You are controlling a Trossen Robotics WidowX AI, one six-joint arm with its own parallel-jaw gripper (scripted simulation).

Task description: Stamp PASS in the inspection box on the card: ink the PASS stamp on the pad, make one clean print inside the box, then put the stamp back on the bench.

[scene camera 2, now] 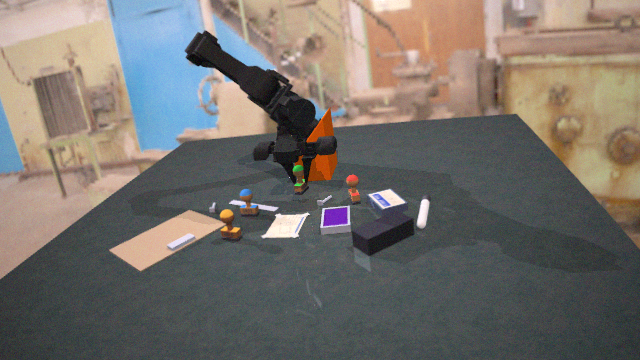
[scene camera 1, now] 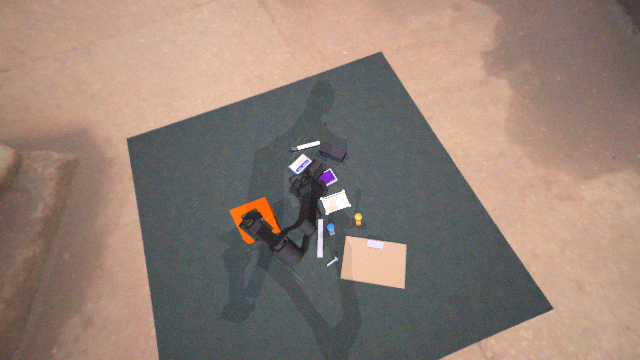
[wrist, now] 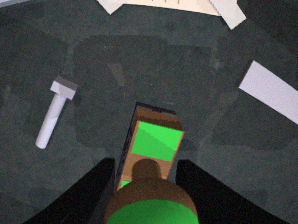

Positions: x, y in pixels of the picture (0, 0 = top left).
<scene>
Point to a cardboard sheet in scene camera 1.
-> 377, 262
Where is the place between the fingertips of my gripper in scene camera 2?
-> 300, 182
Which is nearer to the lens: the cardboard sheet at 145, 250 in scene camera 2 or the dark box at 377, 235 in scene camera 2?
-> The dark box.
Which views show the cardboard sheet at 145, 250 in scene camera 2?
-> Scene camera 2 and scene camera 1 only.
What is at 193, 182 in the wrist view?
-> My gripper.
</scene>
